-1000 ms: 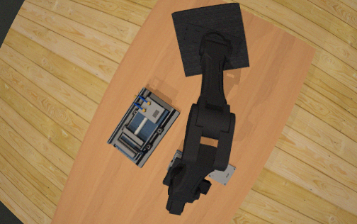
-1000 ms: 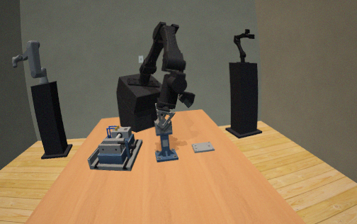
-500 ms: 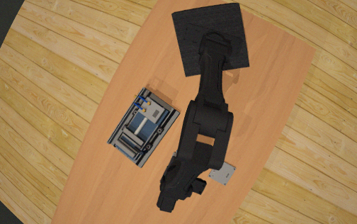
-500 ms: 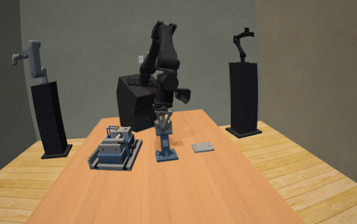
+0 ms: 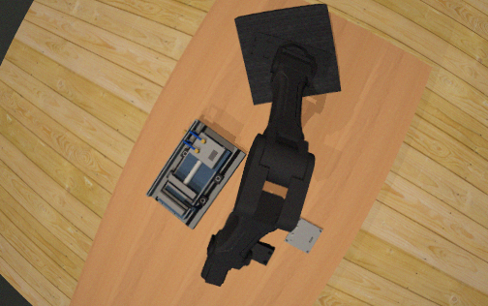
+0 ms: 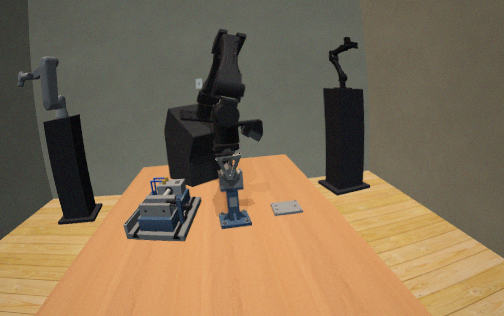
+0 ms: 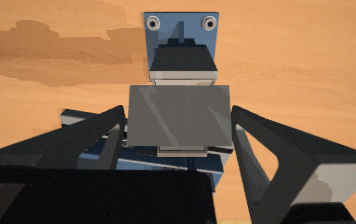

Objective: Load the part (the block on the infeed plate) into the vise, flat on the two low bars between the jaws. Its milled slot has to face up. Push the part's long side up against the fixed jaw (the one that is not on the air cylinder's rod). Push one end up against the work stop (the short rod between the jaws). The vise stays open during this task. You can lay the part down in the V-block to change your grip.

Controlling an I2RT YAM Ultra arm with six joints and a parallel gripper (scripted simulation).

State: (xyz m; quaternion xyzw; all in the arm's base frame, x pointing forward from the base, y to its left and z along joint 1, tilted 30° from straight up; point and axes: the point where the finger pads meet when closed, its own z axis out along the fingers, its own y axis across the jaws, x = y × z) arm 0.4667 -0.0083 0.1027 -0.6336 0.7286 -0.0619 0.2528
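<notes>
Right now my hand is right at the part. The rest, counted from my hand: black rod 18 cm to the right, 6 cm below; cylinder rod 9 cm behind, 20 cm to the right, 8 cm below; moving jaw 4 cm behind, 21 cm to the right, 8 cm below.
</notes>
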